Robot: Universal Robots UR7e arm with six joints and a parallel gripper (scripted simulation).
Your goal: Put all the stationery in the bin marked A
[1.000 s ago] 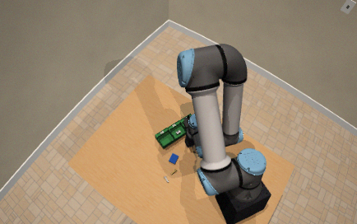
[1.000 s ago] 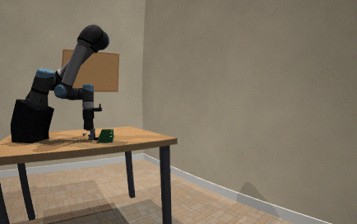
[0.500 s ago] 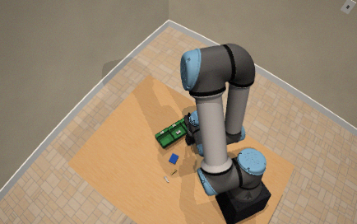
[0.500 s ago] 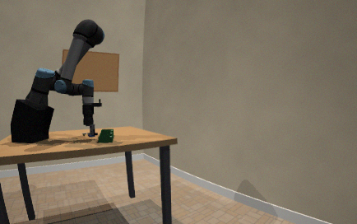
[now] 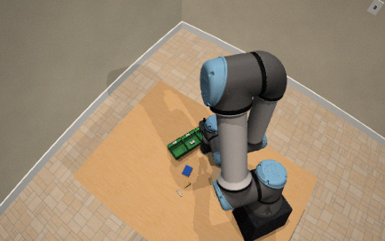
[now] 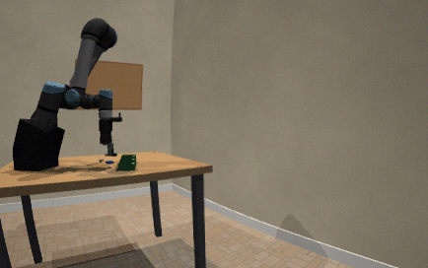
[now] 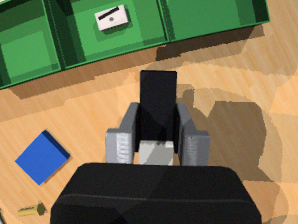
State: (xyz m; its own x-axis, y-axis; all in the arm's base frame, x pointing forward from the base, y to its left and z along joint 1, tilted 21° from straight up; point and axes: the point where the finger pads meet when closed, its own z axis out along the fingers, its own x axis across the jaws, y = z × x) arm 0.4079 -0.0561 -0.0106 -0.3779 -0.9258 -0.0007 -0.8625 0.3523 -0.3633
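Now: hand 9 cm short of the green bin, 1 cm to the right of it and 6 cm above it. Round my hand: blue pad (1 cm behind, 14 cm to the left, 7 cm below); black block (1 cm behind, 1 cm below); brass screw (7 cm behind, 18 cm to the left, 7 cm below).
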